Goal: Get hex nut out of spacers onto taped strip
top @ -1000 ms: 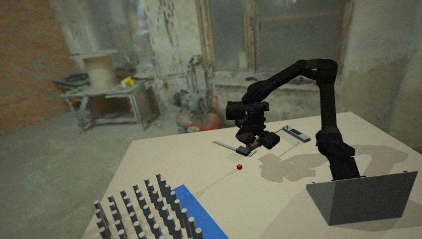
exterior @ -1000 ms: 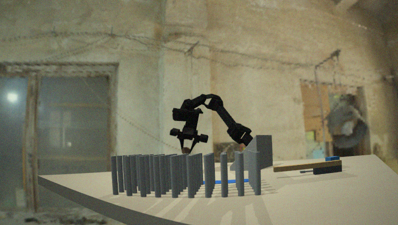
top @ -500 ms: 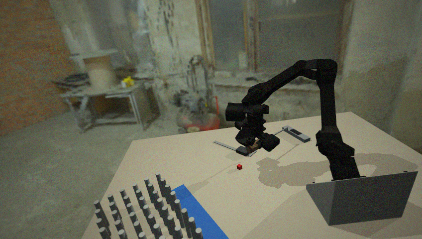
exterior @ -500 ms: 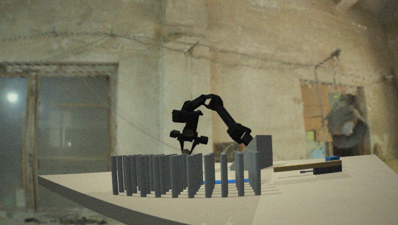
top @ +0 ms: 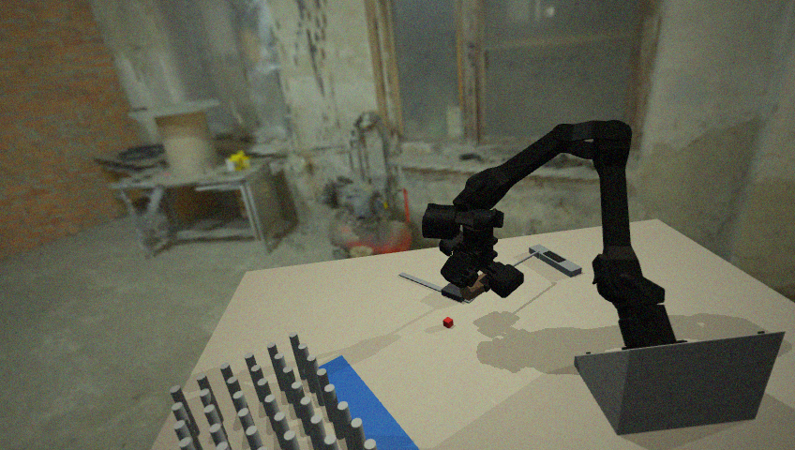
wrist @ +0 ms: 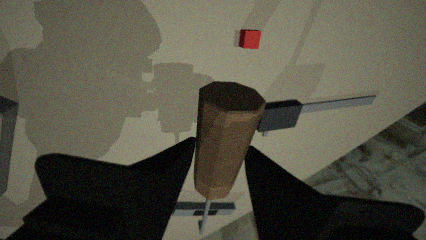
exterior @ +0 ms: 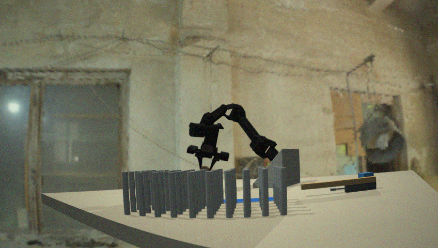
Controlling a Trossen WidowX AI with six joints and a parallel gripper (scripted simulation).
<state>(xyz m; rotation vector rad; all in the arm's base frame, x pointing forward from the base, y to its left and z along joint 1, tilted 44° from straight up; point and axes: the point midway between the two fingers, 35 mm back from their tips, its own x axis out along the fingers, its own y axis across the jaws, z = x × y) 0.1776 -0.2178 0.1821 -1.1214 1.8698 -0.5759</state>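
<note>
Right now the small red cube is 8 cm ahead of my gripper tip and 8 cm below it. Round my gripper tip: grey flat block (27 cm behind, 17 cm to the right, 8 cm below); blue taped strip (28 cm ahead, 22 cm to the left, 9 cm below).
</note>
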